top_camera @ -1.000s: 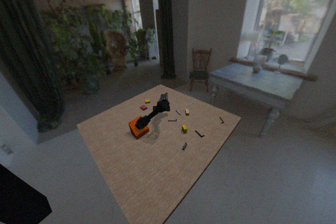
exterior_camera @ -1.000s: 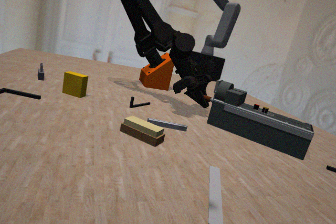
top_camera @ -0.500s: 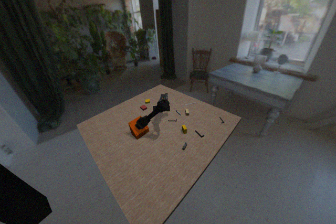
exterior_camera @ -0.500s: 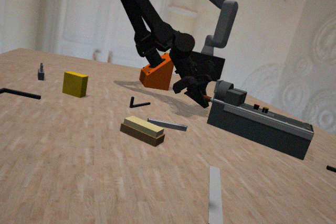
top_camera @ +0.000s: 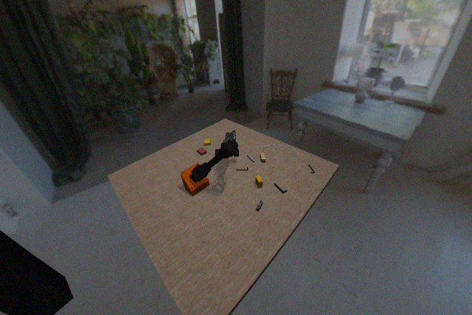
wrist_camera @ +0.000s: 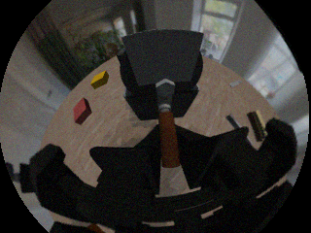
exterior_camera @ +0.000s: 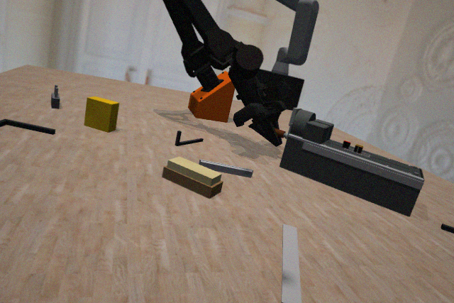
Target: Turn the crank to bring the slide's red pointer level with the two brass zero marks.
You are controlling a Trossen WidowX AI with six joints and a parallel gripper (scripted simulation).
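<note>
Now: the brown crank handle 3 cm above my gripper tip, 2 cm behind it and 1 cm to the right of it. Round my gripper tip: red pointer: 12 cm ahead, 8 cm to the left, 5 cm above; then red block: 24 cm to the left, 7 cm behind, 2 cm below; then grey bar: 17 cm to the right, 8 cm ahead, 3 cm below.
</note>
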